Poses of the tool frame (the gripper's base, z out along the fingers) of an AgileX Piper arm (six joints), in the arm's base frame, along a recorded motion.
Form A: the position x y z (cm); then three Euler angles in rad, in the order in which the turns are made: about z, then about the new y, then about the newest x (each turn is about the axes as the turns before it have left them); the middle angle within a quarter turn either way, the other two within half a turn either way.
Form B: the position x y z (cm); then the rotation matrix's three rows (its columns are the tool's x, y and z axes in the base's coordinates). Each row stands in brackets. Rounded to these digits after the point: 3 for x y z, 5 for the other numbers.
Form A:
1: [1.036, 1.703, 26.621, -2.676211, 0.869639, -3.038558]
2: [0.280, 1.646, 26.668, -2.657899, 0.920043, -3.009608]
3: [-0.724, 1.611, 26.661, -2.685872, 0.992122, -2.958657]
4: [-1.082, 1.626, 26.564, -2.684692, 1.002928, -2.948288]
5: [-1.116, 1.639, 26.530, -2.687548, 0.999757, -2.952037]
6: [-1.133, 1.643, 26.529, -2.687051, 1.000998, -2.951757]
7: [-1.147, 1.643, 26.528, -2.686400, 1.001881, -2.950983]
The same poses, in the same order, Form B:
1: [1.036, 1.703, 26.621], [[-0.57650, -0.37615, 0.72537], [-0.28950, 0.92418, 0.24917], [-0.76410, -0.06635, -0.64168]]
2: [0.280, 1.646, 26.668], [[-0.53629, -0.36831, 0.75943], [-0.28172, 0.92628, 0.25029], [-0.79563, -0.07972, -0.60052]]
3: [-0.724, 1.611, 26.661], [[-0.49110, -0.29601, 0.81927], [-0.24070, 0.94999, 0.19896], [-0.83719, -0.09949, -0.53779]]
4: [-1.082, 1.626, 26.564], [[-0.48267, -0.28761, 0.82723], [-0.23728, 0.95216, 0.19260], [-0.84305, -0.10332, -0.52782]]
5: [-1.116, 1.639, 26.530], [[-0.48574, -0.28828, 0.82520], [-0.23707, 0.95211, 0.19307], [-0.84134, -0.10184, -0.53083]]
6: [-1.133, 1.643, 26.529], [[-0.48469, -0.28841, 0.82577], [-0.23685, 0.95208, 0.19351], [-0.84201, -0.10180, -0.52977]]
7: [-1.147, 1.643, 26.528], [[-0.48386, -0.28831, 0.82629], [-0.23684, 0.95208, 0.19351], [-0.84249, -0.10206, -0.52896]]
